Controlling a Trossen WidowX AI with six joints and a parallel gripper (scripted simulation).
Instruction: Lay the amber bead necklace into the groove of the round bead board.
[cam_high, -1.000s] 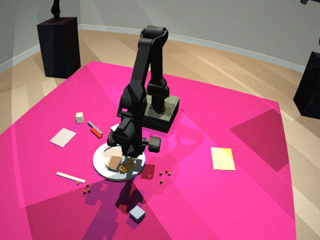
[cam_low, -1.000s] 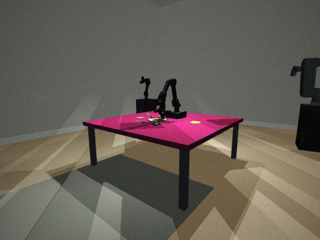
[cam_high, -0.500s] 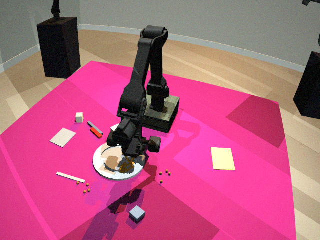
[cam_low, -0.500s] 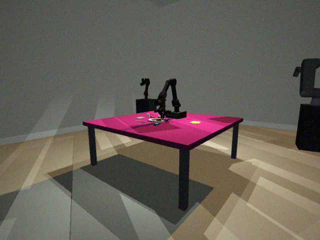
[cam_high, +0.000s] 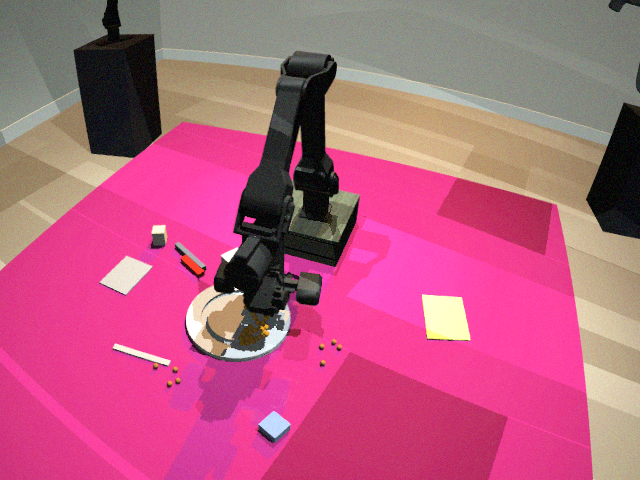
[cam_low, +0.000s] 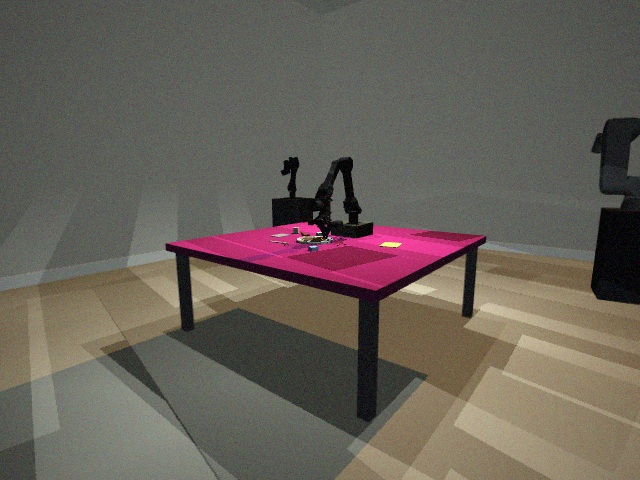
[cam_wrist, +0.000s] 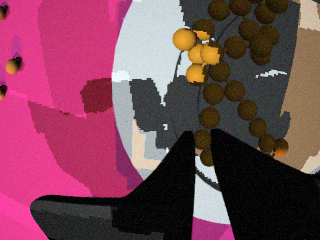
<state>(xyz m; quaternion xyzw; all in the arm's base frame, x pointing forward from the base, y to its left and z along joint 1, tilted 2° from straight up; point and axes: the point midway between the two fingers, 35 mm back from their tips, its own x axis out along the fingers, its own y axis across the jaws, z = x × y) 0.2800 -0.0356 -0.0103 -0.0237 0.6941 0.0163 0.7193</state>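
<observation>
Right now the round bead board is 60 mm to the right of my gripper tip, 20 mm ahead of it and 10 mm below it. Also, from my gripper tip: white block (140 mm behind, 110 mm to the right); then blue block (230 mm ahead, 70 mm to the left, 10 mm below); then red-handled tool (210 mm to the right, 120 mm behind, 10 mm below).
</observation>
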